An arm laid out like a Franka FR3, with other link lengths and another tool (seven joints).
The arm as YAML. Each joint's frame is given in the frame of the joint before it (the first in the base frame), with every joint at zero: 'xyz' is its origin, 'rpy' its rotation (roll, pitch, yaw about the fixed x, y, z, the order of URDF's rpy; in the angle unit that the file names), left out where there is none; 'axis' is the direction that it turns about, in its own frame. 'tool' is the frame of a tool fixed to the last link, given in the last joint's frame.
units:
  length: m
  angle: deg
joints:
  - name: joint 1
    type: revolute
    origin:
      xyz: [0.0, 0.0, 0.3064]
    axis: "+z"
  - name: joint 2
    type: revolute
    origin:
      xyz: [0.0, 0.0, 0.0]
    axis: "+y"
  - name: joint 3
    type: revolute
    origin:
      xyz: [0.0, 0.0, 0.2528]
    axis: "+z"
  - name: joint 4
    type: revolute
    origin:
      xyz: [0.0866, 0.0, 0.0]
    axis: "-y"
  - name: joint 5
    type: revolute
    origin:
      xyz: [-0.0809, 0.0, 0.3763]
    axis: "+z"
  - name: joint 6
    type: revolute
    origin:
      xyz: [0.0, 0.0, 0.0]
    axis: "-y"
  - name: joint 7
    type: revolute
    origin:
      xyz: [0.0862, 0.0, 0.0]
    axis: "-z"
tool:
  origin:
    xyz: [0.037, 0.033, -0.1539]
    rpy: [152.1, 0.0, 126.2]
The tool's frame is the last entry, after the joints.
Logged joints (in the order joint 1, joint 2, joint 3, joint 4, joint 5, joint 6, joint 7), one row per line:
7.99 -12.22 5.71 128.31 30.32 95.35 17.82
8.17 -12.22 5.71 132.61 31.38 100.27 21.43
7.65 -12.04 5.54 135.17 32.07 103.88 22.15
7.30 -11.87 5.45 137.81 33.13 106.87 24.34
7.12 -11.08 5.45 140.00 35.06 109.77 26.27
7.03 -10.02 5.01 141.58 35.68 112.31 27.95
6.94 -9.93 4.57 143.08 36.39 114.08 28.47
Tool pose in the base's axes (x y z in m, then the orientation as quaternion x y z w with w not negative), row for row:
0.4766 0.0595 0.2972 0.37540 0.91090 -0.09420 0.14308
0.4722 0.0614 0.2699 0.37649 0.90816 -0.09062 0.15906
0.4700 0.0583 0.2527 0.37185 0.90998 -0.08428 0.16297
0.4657 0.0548 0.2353 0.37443 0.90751 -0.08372 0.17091
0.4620 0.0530 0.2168 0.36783 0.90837 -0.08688 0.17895
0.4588 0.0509 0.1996 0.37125 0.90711 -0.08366 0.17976
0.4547 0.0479 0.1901 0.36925 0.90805 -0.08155 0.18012
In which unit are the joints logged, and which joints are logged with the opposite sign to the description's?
The joints are logged in degrees. Opposite sign: joint 4, joint 5.
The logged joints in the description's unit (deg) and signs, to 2 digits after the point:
7.99 -12.22 5.71 -128.31 -30.32 95.35 17.82
8.17 -12.22 5.71 -132.61 -31.38 100.27 21.43
7.65 -12.04 5.54 -135.17 -32.07 103.88 22.15
7.30 -11.87 5.45 -137.81 -33.13 106.87 24.34
7.12 -11.08 5.45 -140.00 -35.06 109.77 26.27
7.03 -10.02 5.01 -141.58 -35.68 112.31 27.95
6.94 -9.93 4.57 -143.08 -36.39 114.08 28.47

